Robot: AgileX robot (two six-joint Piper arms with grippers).
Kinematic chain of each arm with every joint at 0, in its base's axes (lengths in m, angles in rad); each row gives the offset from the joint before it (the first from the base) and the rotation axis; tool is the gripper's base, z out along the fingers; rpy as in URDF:
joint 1: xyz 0 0 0.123 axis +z
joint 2: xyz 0 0 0 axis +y
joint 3: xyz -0.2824 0 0.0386 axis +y
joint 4: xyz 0.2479 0 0.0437 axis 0.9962 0 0.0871
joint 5: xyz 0 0 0 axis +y
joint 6: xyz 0.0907 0 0.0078 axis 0.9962 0 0.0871
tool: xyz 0 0 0 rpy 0 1.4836 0
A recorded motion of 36 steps. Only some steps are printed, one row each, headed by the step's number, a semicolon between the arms.
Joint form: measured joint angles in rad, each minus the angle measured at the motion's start. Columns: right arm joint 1, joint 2, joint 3, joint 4, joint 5, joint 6; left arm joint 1, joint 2, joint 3, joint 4, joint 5, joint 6.
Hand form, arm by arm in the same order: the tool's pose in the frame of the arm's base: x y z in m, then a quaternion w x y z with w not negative. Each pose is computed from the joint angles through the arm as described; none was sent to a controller.
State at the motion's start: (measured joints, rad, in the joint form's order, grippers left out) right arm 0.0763 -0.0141 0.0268 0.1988 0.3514 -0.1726; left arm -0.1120 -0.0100 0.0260 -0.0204 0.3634 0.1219
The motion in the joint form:
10: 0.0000 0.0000 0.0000 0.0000 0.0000 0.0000; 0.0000 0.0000 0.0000 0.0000 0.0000 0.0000
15: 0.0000 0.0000 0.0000 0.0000 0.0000 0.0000; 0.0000 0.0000 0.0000 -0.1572 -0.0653 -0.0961
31: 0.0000 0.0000 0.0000 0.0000 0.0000 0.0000; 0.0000 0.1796 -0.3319 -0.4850 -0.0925 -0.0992
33: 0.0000 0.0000 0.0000 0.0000 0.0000 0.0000; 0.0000 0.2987 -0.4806 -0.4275 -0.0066 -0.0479
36: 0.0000 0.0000 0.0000 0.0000 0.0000 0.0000; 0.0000 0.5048 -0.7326 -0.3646 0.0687 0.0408
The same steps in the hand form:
10: 0.0524 0.0102 0.1738 0.60310 -0.04522 0.79452 0.05445; 0.0525 -0.0066 0.1722 0.59664 0.08818 0.79763 -0.00564
15: 0.0524 0.0102 0.1738 0.60310 -0.04522 0.79452 0.05445; 0.0536 -0.0108 0.1783 0.61633 0.00366 0.78113 -0.09980
31: 0.0524 0.0102 0.1738 0.60310 -0.04522 0.79452 0.05445; 0.0564 -0.0183 0.2842 0.65798 -0.08071 0.70772 -0.24429
33: 0.0524 0.0102 0.1738 0.60310 -0.04522 0.79452 0.05445; 0.0653 -0.0213 0.3179 0.64893 -0.03494 0.73066 -0.20931
36: 0.0524 0.0102 0.1738 0.60310 -0.04522 0.79452 0.05445; 0.0902 -0.0246 0.3764 0.65057 0.02389 0.74239 -0.15826

